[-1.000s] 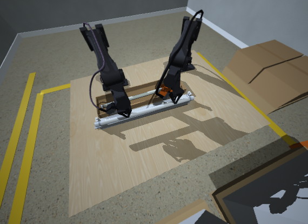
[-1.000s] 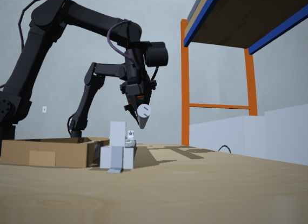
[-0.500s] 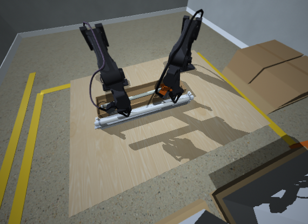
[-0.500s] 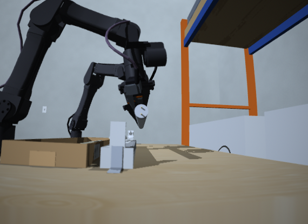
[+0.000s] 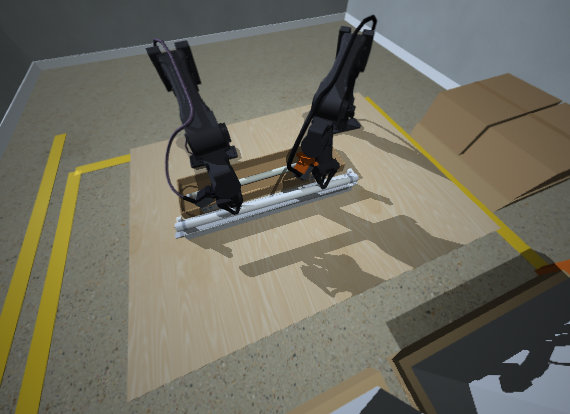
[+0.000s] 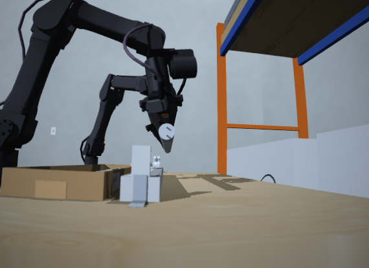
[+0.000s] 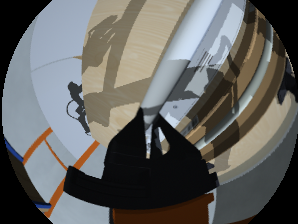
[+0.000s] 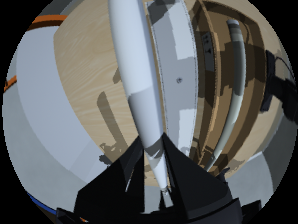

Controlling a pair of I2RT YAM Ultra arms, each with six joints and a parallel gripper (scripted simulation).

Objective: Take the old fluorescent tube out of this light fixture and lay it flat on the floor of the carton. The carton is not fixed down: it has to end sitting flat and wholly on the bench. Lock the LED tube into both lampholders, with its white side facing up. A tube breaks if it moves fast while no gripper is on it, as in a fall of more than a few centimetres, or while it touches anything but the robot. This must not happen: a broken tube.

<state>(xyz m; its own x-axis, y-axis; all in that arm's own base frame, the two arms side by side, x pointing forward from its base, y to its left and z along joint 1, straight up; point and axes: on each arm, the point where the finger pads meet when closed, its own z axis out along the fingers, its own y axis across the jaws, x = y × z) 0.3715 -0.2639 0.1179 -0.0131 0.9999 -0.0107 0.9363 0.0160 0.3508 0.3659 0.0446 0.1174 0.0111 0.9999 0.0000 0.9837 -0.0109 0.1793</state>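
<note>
Now: right hand 120 mm to the right of the LED tube and 10 mm above it. Round my right hand: brown carton (180 mm behind, 130 mm to the left, 90 mm below); then white fixture (130 mm to the left, 60 mm below, 40 mm behind); then old fluorescent tube (180 mm behind, 130 mm to the left, 100 mm below).
</note>
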